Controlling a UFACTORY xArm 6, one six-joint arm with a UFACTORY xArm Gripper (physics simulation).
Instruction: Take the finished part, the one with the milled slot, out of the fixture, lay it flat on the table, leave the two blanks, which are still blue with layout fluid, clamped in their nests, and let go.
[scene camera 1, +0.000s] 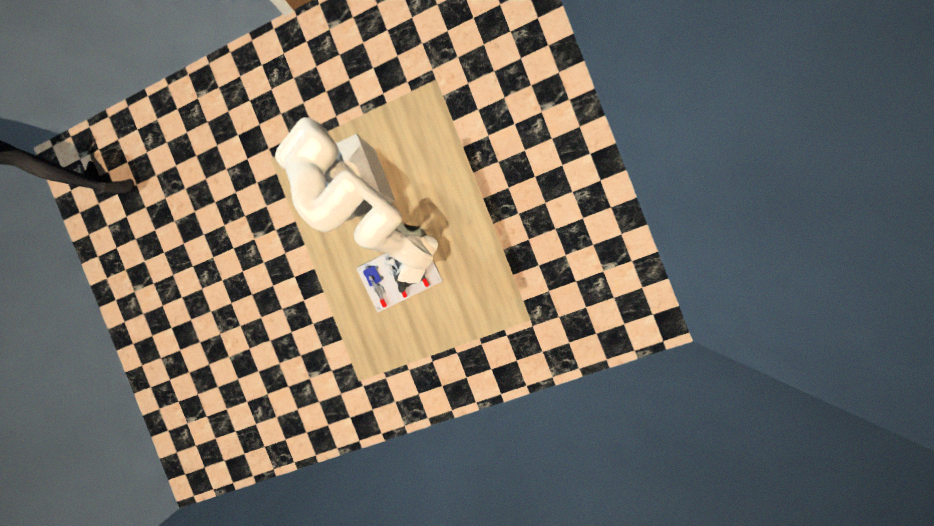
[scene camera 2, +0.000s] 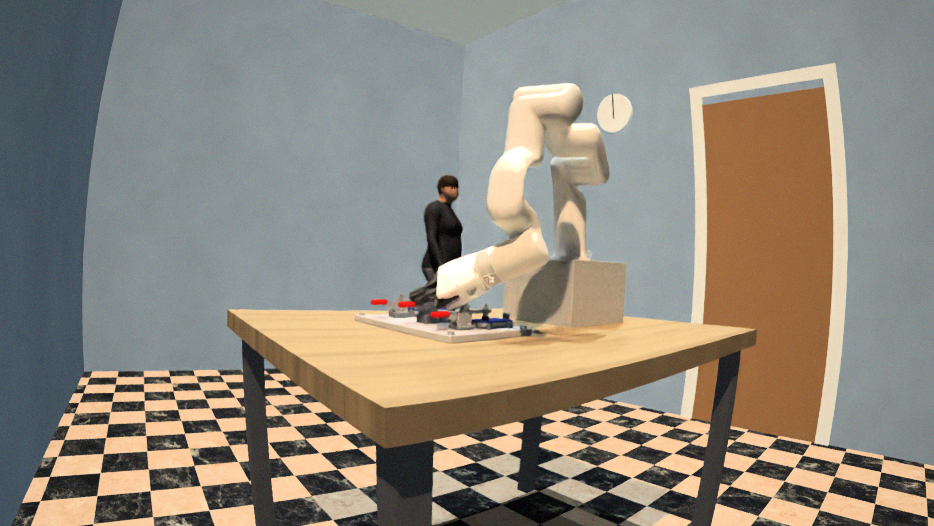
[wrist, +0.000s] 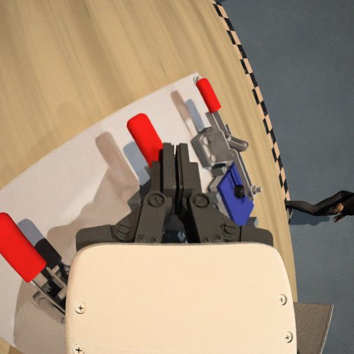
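Where they show: gripper, fingertip midpoint: (scene camera 1: 400, 290) (scene camera 2: 412, 299); arm's base, origin of the base link: (scene camera 2: 569, 261).
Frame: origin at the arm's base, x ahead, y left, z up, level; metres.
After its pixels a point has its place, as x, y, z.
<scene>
The white fixture plate (scene camera 1: 392, 297) {0.524, -0.113, -0.156} (scene camera 2: 401, 326) {0.559, -0.016, -0.158} (wrist: 60, 175) carries toggle clamps with red handles. My gripper (scene camera 1: 399, 285) {0.511, -0.043, -0.105} (scene camera 2: 423, 300) {0.511, -0.043, -0.105} (wrist: 172, 157) is low over the middle clamp; its fingers are together with no part visible between them. The middle red handle (wrist: 145, 137) shows just left of the fingertips in the wrist view. One blue blank (scene camera 1: 372, 275) (scene camera 2: 493, 322) (wrist: 235, 197) lies in its nest under the end clamp (wrist: 212, 145), right of the fingers in the wrist view. The slotted part and the other blank cannot be made out; the gripper and arm cover much of the fixture.
The left red handle (wrist: 22, 250) stands out beside the gripper body in the wrist view. The fixture lies on a wooden table (scene camera 1: 483, 261) {0.559, 0.345, -0.171} (scene camera 2: 366, 372) {0.826, 0.278, -0.171}. The arm's grey base block (scene camera 2: 598, 294) {0.008, 0.110, -0.088} stands behind it. A person in black (scene camera 2: 444, 225) (wrist: 325, 210) is beyond the table.
</scene>
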